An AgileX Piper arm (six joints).
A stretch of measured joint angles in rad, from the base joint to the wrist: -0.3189 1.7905 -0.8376 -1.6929 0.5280 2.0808; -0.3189 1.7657 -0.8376 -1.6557 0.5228 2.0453; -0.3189 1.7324 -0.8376 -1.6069 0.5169 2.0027; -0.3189 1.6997 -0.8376 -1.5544 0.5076 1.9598; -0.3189 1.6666 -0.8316 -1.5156 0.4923 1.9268; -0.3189 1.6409 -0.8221 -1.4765 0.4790 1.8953; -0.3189 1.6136 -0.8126 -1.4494 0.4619 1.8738; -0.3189 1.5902 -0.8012 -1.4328 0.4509 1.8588; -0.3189 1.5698 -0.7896 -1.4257 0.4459 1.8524; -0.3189 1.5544 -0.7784 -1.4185 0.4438 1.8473; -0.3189 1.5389 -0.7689 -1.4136 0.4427 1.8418; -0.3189 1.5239 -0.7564 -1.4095 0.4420 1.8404
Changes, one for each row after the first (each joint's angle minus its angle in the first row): 0.0000 -0.0248 0.0000 0.0372 -0.0052 -0.0355; 0.0000 -0.0581 0.0000 0.0860 -0.0111 -0.0781; 0.0000 -0.0908 0.0000 0.1385 -0.0204 -0.1210; 0.0000 -0.1239 0.0060 0.1773 -0.0357 -0.1540; 0.0000 -0.1496 0.0155 0.2164 -0.0490 -0.1855; 0.0000 -0.1769 0.0250 0.2435 -0.0661 -0.2070; 0.0000 -0.2003 0.0364 0.2601 -0.0771 -0.2220; 0.0000 -0.2207 0.0480 0.2672 -0.0821 -0.2284; 0.0000 -0.2361 0.0592 0.2744 -0.0842 -0.2335; 0.0000 -0.2516 0.0687 0.2793 -0.0853 -0.2390; 0.0000 -0.2666 0.0812 0.2834 -0.0860 -0.2404
